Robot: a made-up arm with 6 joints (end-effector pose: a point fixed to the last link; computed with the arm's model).
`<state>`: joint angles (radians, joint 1 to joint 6).
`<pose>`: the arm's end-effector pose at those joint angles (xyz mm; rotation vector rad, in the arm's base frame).
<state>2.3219 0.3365 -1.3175 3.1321 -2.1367 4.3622</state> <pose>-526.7 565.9 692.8 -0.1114 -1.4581 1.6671</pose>
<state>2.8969 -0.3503 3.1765 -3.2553 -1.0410 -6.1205</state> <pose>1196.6 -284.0 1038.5 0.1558 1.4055 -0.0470</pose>
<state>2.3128 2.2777 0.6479 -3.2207 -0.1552 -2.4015</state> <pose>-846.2 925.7 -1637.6 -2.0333 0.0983 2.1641</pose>
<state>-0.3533 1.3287 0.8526 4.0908 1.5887 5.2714</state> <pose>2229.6 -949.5 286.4 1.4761 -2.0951 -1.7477</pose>
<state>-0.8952 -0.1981 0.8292 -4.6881 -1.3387 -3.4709</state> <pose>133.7 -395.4 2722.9 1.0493 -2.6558 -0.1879</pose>
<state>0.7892 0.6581 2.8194 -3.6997 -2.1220 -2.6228</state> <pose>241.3 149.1 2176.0 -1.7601 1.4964 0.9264</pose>
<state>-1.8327 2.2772 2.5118 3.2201 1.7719 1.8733</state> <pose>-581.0 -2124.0 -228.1 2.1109 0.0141 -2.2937</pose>
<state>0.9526 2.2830 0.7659 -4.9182 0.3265 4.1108</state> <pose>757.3 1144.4 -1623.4 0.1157 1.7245 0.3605</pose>
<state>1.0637 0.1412 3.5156 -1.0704 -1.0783 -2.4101</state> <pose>-444.9 -567.0 1443.0 -0.4144 -0.5793 -2.8831</pose>
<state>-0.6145 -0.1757 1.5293 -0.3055 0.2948 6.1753</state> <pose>-296.3 193.4 2904.4 -0.2651 -1.9686 -0.0541</pose>
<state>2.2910 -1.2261 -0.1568 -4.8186 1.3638 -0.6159</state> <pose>321.7 -583.4 1890.6 -1.0403 2.2694 -1.5795</pose>
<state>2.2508 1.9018 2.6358 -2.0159 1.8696 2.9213</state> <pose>-1260.7 1760.5 711.9 -0.8179 0.2427 0.8774</pose>
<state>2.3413 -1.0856 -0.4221 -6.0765 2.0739 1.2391</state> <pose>230.4 -275.3 1840.6 1.6720 -1.1762 -0.2197</pose>
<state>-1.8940 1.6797 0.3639 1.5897 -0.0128 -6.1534</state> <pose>-609.3 -1813.2 -849.5 -0.0557 1.6298 -0.3335</pose>
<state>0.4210 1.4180 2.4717 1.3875 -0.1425 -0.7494</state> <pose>1835.5 799.4 1728.1 -0.2947 -1.0209 -0.0670</pose>
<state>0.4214 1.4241 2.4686 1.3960 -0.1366 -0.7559</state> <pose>1844.9 805.4 1715.6 -0.3016 -1.0174 -0.0608</pose>
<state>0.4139 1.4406 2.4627 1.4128 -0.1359 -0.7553</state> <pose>1875.6 802.4 1682.3 -0.3291 -0.9987 -0.0691</pose>
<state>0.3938 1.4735 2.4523 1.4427 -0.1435 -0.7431</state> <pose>1938.6 782.9 1614.8 -0.3893 -0.9554 -0.1001</pose>
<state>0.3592 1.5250 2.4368 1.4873 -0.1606 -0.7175</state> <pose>2034.1 738.8 1505.3 -0.4864 -0.8830 -0.1553</pose>
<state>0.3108 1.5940 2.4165 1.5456 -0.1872 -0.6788</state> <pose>2151.9 662.5 1351.8 -0.6175 -0.7805 -0.2304</pose>
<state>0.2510 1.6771 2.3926 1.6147 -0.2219 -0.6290</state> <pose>2274.2 549.8 1158.3 -0.7750 -0.6506 -0.3173</pose>
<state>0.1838 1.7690 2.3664 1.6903 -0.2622 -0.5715</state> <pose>2380.8 404.1 935.2 -0.9474 -0.4992 -0.4048</pose>
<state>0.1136 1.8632 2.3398 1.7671 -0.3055 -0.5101</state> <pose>2455.3 236.5 699.4 -1.1215 -0.3356 -0.4838</pose>
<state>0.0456 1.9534 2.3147 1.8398 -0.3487 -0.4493</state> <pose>2490.9 65.2 469.7 -1.2844 -0.1714 -0.5468</pose>
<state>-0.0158 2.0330 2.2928 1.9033 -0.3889 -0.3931</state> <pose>2492.1 -92.0 265.9 -1.4255 -0.0197 -0.5921</pose>
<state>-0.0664 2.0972 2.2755 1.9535 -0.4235 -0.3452</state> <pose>2471.9 -220.5 102.2 -1.5369 0.1079 -0.6215</pose>
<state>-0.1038 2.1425 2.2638 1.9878 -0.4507 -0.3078</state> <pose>2445.7 -313.6 -11.9 -1.6152 0.2029 -0.6407</pose>
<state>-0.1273 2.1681 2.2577 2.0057 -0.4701 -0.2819</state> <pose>2425.5 -371.3 -75.2 -1.6606 0.2625 -0.6550</pose>
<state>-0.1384 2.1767 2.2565 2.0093 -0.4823 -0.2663</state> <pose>2416.0 -398.8 -95.3 -1.6784 0.2903 -0.6675</pose>
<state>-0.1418 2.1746 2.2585 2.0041 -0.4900 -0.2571</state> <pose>2414.6 -408.1 -88.2 -1.6791 0.2980 -0.6799</pose>
